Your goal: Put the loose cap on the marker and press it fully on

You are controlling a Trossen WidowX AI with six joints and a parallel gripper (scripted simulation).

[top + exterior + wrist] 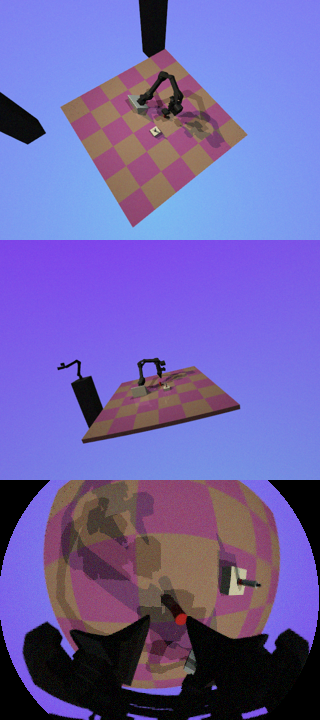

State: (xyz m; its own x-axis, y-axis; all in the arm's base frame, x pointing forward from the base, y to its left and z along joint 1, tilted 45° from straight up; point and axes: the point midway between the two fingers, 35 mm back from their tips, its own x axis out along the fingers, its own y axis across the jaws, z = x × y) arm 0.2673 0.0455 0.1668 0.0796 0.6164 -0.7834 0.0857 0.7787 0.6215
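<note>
The red cap is 3 cm behind my gripper tip, 3 cm to the right of it and 7 cm below it. The rest, counted from my gripper tip: pale holder block 4 cm ahead, 21 cm to the right, 8 cm below.
</note>
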